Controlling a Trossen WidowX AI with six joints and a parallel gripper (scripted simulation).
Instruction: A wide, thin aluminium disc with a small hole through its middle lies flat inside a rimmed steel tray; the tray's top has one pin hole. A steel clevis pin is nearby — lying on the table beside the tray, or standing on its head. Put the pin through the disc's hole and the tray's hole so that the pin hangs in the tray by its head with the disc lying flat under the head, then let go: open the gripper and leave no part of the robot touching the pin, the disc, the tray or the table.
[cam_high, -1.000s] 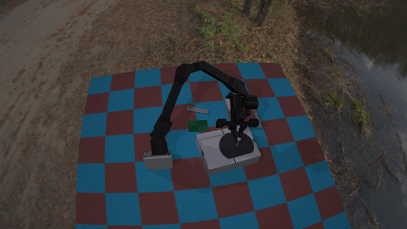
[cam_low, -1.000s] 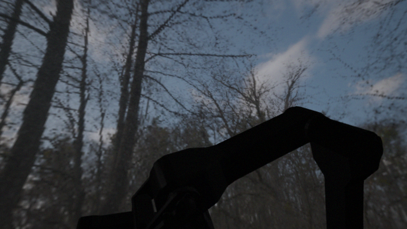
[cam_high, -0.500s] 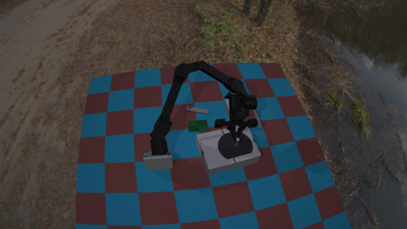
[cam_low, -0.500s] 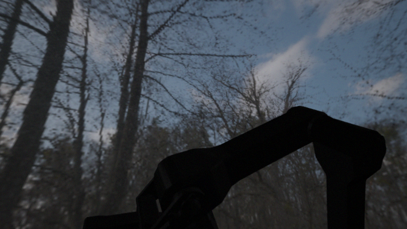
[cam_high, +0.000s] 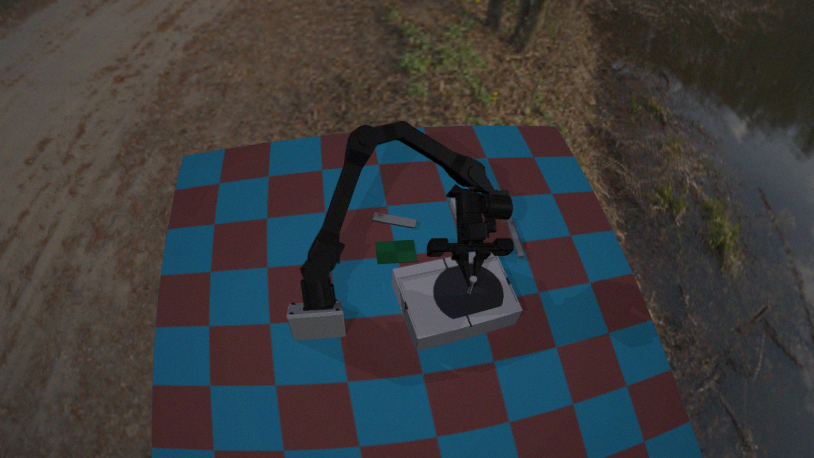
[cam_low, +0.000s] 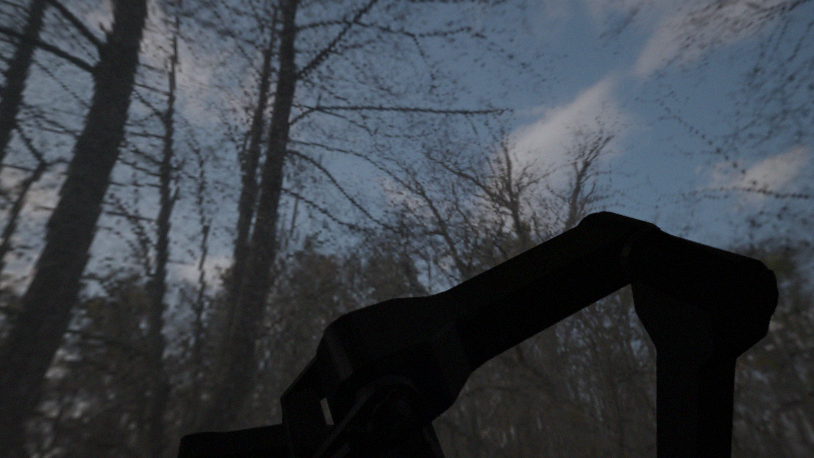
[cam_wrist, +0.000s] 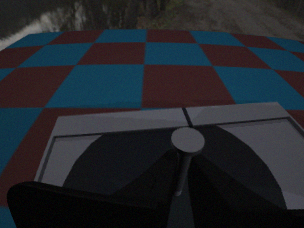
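Right now my gripper tip is 5 cm above the steel tray, 2 cm past it and 1 cm to the right of it. Also, from my gripper tip: flat green piece: 17 cm to the left, 14 cm behind, 9 cm below; then steel clevis pin: 1 cm to the left, 1 cm below; then dark round disc: 3 cm below, 1 cm to the left.
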